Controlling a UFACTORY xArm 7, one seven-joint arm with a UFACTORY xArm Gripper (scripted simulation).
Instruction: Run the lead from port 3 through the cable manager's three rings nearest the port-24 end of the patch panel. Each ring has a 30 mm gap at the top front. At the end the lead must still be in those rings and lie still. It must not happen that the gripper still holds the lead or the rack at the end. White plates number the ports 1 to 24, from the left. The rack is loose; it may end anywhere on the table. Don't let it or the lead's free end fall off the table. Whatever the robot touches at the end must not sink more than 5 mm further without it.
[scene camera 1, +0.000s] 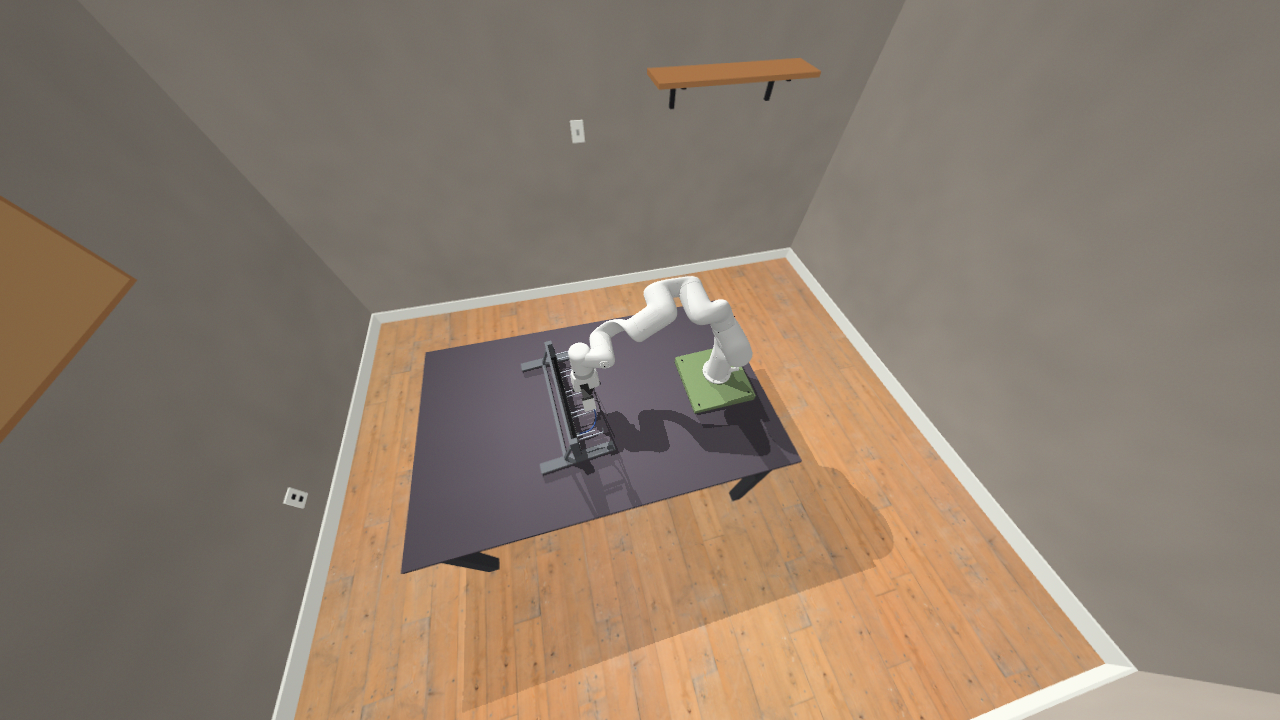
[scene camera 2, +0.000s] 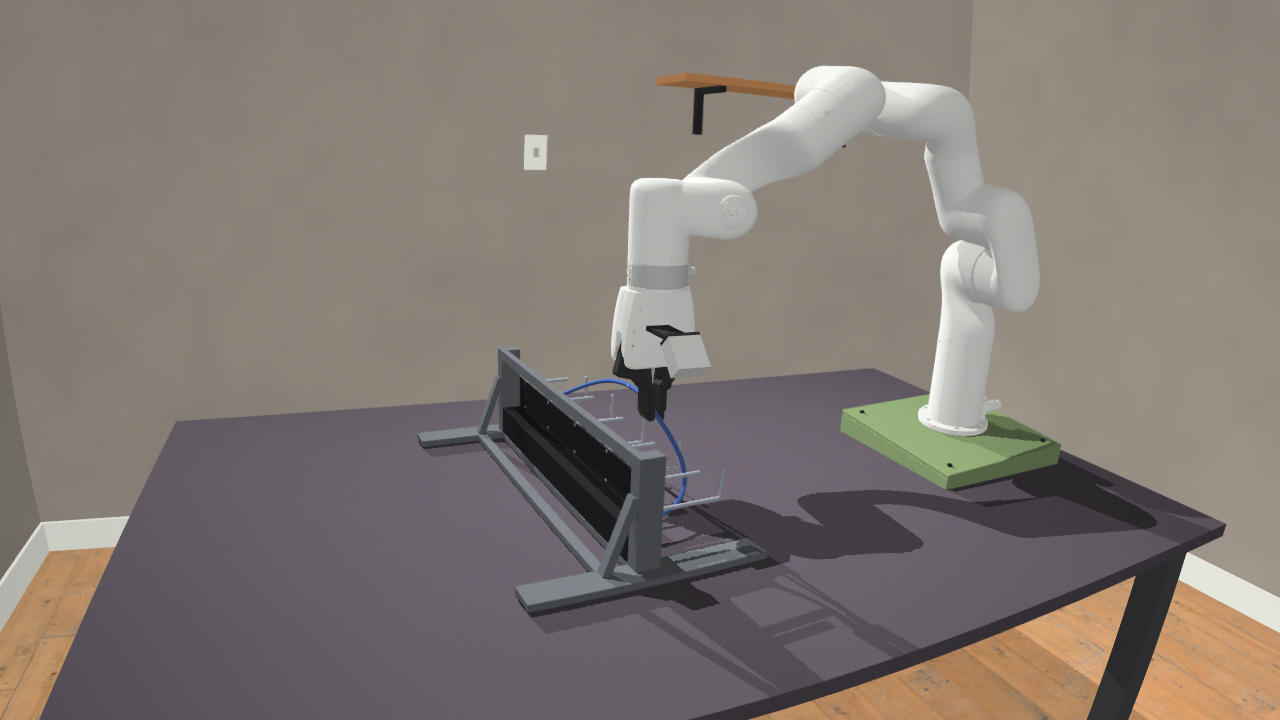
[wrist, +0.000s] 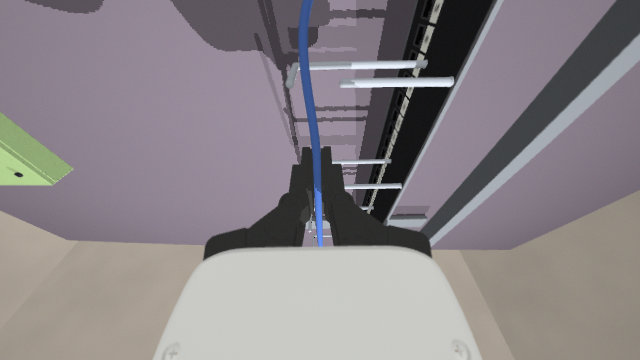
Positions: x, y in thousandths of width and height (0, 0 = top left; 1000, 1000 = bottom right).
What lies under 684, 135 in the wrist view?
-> A grey rack.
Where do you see the gripper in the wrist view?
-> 496, 449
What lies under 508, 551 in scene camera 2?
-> The gripper.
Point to a grey rack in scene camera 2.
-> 459, 663
